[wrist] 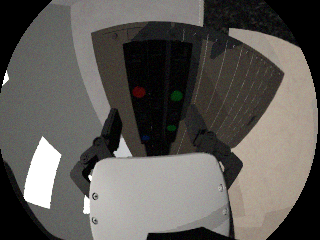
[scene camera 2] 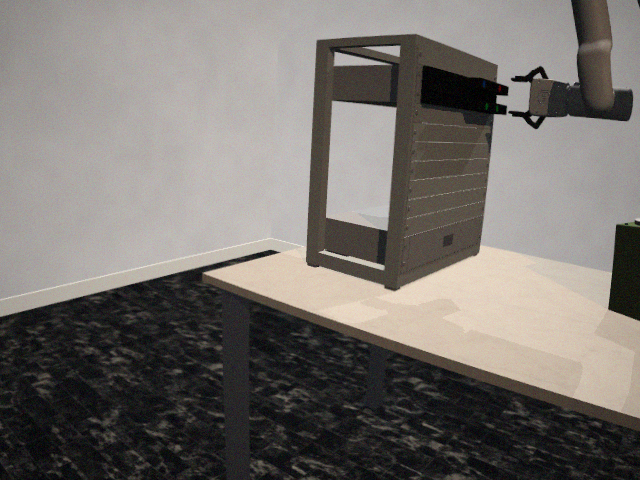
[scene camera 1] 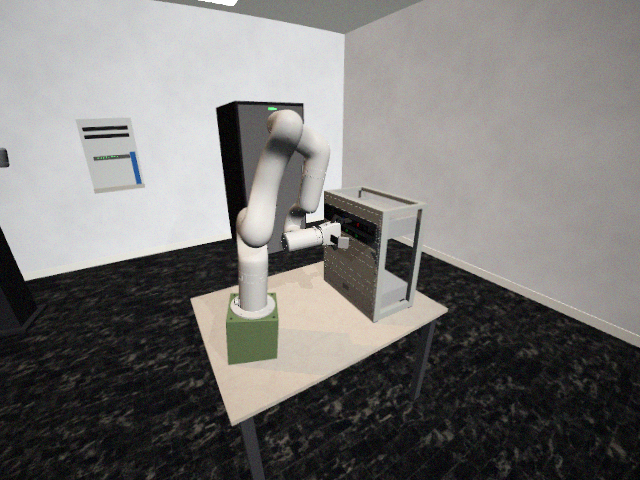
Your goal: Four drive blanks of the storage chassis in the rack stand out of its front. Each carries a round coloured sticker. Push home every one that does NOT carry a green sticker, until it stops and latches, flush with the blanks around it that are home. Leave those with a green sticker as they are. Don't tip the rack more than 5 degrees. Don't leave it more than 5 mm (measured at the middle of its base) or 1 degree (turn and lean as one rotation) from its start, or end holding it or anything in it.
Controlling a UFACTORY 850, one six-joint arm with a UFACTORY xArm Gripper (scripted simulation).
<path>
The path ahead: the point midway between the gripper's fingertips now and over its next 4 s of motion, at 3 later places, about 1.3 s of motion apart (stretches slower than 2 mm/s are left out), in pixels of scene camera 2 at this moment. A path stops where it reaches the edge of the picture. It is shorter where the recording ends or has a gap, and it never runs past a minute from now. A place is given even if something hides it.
The gripper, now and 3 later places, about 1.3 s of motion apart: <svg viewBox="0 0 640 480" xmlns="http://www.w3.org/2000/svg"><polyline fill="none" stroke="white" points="511,96 509,87 489,85 482,84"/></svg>
</path>
